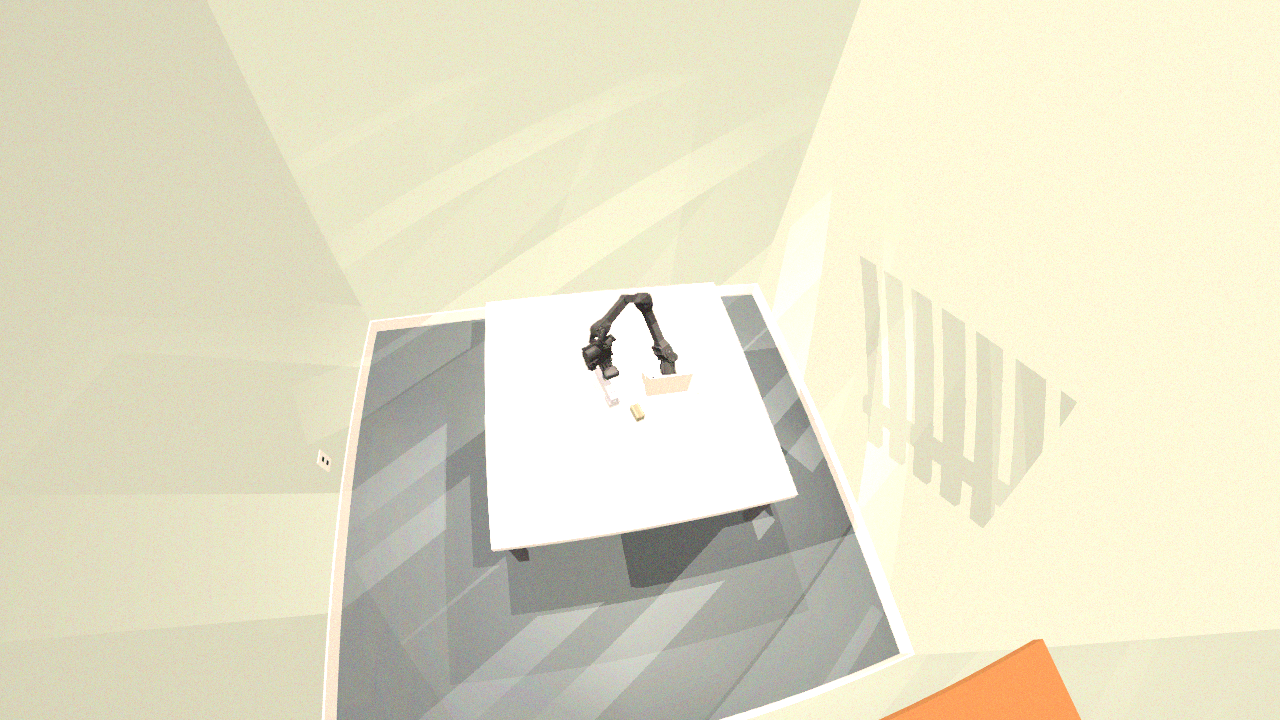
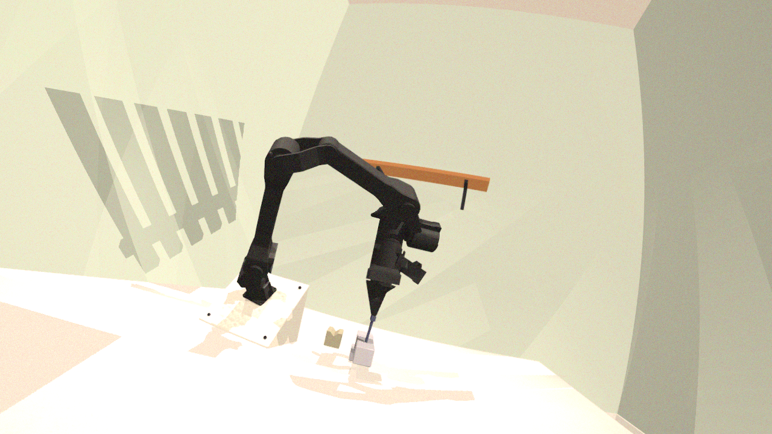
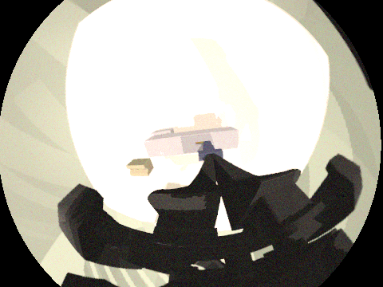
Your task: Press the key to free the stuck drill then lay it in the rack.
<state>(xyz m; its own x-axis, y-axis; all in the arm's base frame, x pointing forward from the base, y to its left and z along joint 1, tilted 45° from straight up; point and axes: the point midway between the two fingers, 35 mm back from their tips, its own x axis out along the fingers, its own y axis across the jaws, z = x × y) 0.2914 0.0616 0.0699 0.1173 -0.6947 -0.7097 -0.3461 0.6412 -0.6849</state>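
My gripper tip is now 30 mm above the small dark key. Also, from my gripper tip: light grey box: 20 mm behind, 30 mm to the left, 80 mm below; rack: 150 mm behind, 160 mm to the left, 110 mm below; drill: 20 mm behind, 50 mm to the left, 80 mm below.
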